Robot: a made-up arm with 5 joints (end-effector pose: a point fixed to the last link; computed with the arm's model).
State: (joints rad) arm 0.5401 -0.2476 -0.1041 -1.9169 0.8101
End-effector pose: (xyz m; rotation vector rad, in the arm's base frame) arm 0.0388 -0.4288 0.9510 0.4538 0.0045 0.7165
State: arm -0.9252 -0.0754 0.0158 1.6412 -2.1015
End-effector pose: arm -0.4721 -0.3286 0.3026 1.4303 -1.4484 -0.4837
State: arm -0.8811 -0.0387 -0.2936 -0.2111 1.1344
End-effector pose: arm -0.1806 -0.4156 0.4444 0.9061 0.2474 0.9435
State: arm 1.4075 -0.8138 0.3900 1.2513 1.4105
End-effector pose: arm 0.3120 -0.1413 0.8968 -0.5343 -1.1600 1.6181
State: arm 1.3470 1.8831 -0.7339 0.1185 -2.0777
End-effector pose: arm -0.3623 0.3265 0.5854 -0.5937 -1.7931 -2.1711
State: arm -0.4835 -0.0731 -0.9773 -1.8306 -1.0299
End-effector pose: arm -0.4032 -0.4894 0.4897 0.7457 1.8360 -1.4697
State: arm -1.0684 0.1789 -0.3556 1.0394 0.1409
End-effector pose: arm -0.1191 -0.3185 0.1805 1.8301 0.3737 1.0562
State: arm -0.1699 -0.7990 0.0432 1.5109 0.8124
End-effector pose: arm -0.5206 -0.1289 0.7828 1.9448 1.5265 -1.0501
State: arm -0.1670 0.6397 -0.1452 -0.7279 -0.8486
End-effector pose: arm -0.1299 -0.4276 0.3075 1.7237 -1.9529 0.4838
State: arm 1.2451 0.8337 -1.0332 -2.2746 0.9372
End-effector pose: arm -0.4799 -0.3101 0.7224 0.3982 -0.5833 -0.2744
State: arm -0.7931 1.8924 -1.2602 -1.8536 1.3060
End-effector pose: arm 0.0433 0.1810 -0.0331 1.9728 -2.0168 0.0919
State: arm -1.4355 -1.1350 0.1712 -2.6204 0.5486
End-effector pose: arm -0.7179 0.2431 0.3664 -2.0170 -1.2419 0.4858
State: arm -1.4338 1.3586 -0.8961 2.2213 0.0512
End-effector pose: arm 0.2208 0.0995 0.0080 1.1204 1.8761 1.8314
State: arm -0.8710 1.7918 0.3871 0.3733 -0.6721
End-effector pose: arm 0.0734 0.0294 0.0887 -2.7688 -0.6070 -0.6518
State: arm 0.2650 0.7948 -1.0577 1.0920 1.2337
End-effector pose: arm -0.3343 0.0254 0.1546 2.2201 1.5619 1.4174
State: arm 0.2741 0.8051 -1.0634 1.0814 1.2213
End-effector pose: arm -0.3335 0.0305 0.1556 2.2463 1.5257 1.4103
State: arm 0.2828 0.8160 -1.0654 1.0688 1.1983
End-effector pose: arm -0.3331 0.0351 0.1573 2.2840 1.4796 1.3953
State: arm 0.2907 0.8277 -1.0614 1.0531 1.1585
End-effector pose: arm -0.3331 0.0389 0.1598 2.3392 1.4178 1.3672
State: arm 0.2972 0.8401 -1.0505 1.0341 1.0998
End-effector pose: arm -0.3336 0.0415 0.1632 2.4118 1.3381 1.3237
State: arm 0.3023 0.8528 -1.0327 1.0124 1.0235
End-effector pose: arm -0.3345 0.0428 0.1672 2.4979 1.2421 1.2634
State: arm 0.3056 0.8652 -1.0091 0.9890 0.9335
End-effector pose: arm -0.3358 0.0426 0.1717 2.5903 1.1336 1.1880
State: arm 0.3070 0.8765 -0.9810 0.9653 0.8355
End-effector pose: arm -0.3374 0.0409 0.1761 2.6809 1.0192 1.1006
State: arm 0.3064 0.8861 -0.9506 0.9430 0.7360
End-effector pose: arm -0.3390 0.0378 0.1802 2.7627 0.9065 1.0071
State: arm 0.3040 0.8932 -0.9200 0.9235 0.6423
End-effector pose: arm -0.3407 0.0335 0.1837 2.8302 0.8043 0.9149
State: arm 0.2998 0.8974 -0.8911 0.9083 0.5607
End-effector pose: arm -0.3422 0.0285 0.1865 2.8811 0.7205 0.8321
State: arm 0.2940 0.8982 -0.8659 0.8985 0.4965
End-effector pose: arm -0.3435 0.0231 0.1884 2.9152 0.6613 0.7658
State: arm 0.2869 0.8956 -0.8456 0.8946 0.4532
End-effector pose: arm -0.3446 0.0177 0.1896 2.9338 0.6302 0.7211
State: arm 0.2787 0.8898 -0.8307 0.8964 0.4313
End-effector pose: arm -0.3454 0.0124 0.1900 2.9390 0.6272 0.6995
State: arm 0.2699 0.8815 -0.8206 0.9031 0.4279
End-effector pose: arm -0.3460 0.0074 0.1898 2.9340 0.6479 0.6976
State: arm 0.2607 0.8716 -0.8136 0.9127 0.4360
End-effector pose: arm -0.3465 0.0026 0.1893 2.9223 0.6831 0.7079
